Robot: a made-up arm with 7 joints. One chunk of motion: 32 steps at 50 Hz.
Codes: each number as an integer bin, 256 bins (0 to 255) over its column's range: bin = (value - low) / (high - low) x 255, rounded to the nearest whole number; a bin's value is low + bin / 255 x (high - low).
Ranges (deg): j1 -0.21..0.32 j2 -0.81..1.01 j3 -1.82..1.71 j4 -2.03..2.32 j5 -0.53..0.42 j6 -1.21..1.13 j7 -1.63..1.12
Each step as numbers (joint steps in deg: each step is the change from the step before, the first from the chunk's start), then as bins.
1 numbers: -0.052 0.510 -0.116 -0.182 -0.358 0.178 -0.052
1 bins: 76 185 123 108 46 151 146
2 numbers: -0.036 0.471 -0.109 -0.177 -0.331 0.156 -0.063
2 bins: 84 179 124 109 53 149 145
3 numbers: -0.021 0.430 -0.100 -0.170 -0.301 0.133 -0.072
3 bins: 91 174 124 109 61 146 144
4 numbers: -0.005 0.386 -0.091 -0.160 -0.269 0.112 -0.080
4 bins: 99 168 125 110 70 144 144
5 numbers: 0.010 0.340 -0.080 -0.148 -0.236 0.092 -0.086
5 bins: 106 161 126 110 79 142 143
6 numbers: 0.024 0.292 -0.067 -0.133 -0.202 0.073 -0.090
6 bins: 113 154 127 111 88 140 143
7 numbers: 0.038 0.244 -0.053 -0.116 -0.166 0.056 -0.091
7 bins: 119 148 128 112 98 138 143
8 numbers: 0.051 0.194 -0.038 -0.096 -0.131 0.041 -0.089
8 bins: 126 141 129 113 107 136 143
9 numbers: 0.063 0.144 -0.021 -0.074 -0.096 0.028 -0.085
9 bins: 131 134 130 115 116 135 143
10 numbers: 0.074 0.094 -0.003 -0.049 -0.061 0.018 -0.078
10 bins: 137 127 131 116 126 134 144
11 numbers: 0.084 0.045 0.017 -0.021 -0.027 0.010 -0.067
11 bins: 141 120 133 118 135 133 145
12 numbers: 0.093 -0.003 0.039 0.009 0.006 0.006 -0.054
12 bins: 146 113 134 120 144 133 146
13 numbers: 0.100 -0.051 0.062 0.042 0.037 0.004 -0.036
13 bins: 149 106 136 121 152 132 148
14 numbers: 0.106 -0.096 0.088 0.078 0.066 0.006 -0.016
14 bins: 152 100 138 124 160 133 150
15 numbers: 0.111 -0.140 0.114 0.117 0.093 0.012 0.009
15 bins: 154 94 140 126 167 133 152
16 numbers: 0.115 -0.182 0.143 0.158 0.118 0.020 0.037
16 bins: 156 88 142 128 174 134 155
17 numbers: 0.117 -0.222 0.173 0.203 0.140 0.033 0.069
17 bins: 157 82 144 131 180 135 158
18 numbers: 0.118 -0.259 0.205 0.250 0.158 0.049 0.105
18 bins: 158 77 146 134 185 137 161
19 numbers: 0.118 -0.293 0.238 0.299 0.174 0.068 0.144
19 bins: 158 72 149 137 189 139 164
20 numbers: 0.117 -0.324 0.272 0.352 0.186 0.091 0.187
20 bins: 157 68 151 140 192 142 168
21 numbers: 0.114 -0.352 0.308 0.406 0.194 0.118 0.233
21 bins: 156 64 154 143 194 145 173
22 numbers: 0.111 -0.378 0.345 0.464 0.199 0.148 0.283
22 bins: 154 61 156 146 196 148 177
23 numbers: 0.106 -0.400 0.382 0.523 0.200 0.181 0.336
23 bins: 152 57 159 150 196 152 182
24 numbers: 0.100 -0.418 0.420 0.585 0.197 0.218 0.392
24 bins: 149 55 162 153 195 156 187
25 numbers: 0.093 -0.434 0.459 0.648 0.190 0.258 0.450
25 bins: 146 53 165 157 193 160 193
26 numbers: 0.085 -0.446 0.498 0.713 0.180 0.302 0.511
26 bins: 142 51 167 161 191 165 199
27 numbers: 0.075 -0.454 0.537 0.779 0.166 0.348 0.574
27 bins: 137 50 170 165 187 170 204
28 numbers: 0.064 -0.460 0.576 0.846 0.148 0.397 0.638
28 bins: 132 49 173 169 182 175 210
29 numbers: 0.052 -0.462 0.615 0.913 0.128 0.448 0.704
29 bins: 126 49 176 173 177 181 216
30 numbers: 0.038 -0.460 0.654 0.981 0.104 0.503 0.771
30 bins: 119 49 179 177 170 187 223
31 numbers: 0.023 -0.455 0.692 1.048 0.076 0.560 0.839
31 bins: 112 50 181 180 163 193 229
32 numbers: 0.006 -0.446 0.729 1.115 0.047 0.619 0.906
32 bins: 104 51 184 184 155 199 235
